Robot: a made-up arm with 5 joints.
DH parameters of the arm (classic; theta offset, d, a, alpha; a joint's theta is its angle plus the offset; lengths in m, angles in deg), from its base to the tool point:
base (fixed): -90 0.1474 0.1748 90
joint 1: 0 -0.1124 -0.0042 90
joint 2: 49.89 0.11 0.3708 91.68
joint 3: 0 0.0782 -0.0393 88.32
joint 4: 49.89 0.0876 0.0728 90
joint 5: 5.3 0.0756 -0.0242 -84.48
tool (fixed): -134.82 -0.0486 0 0
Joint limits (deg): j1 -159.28..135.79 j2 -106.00..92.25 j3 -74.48..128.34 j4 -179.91..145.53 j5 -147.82..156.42
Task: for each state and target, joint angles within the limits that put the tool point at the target. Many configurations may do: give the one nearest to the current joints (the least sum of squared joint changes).
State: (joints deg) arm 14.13 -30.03 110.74 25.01 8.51
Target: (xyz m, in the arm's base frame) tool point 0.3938 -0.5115 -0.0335
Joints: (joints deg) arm -3.74 -67.47 82.64 23.33 59.13
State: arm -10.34 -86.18 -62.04 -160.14 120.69
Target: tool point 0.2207 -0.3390 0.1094
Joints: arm 14.63 -87.76 -26.36 -161.07 132.77
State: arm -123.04 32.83 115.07 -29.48 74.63
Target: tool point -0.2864 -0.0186 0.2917
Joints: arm -130.82 46.73 107.92 -35.47 74.49
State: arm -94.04 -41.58 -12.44 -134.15 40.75
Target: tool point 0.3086 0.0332 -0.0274
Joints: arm -123.44 -92.92 -8.82 -101.24 41.16
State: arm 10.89 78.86 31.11 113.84 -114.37
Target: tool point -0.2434 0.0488 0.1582
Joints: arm 7.83 92.25 38.27 130.19 -117.81
